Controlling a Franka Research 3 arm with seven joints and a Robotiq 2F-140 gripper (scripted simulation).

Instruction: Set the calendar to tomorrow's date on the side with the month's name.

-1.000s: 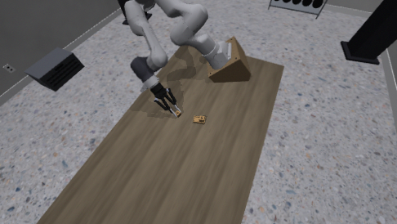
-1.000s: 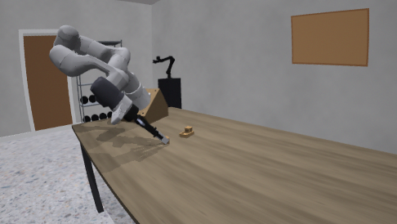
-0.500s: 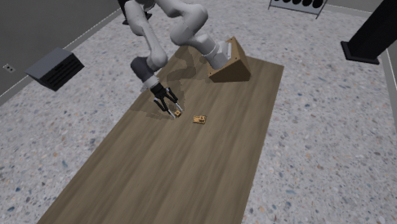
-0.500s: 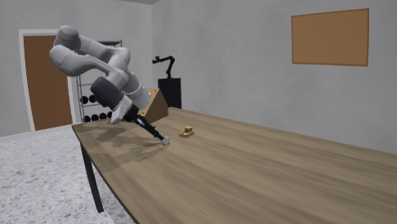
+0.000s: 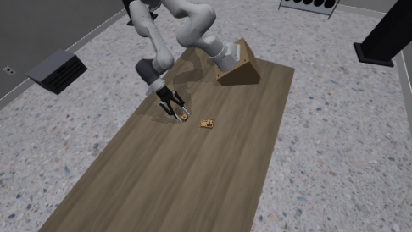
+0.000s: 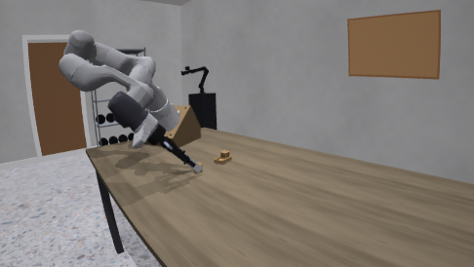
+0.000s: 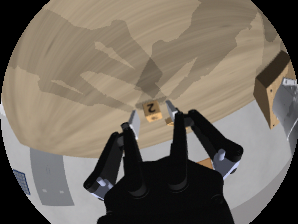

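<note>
My gripper is now 10 mm short of the cube, 20 mm to the right of it and 20 mm above it. From my hand the other things lie so: tray (10 mm ahead, 170 mm to the left, 30 mm below).
</note>
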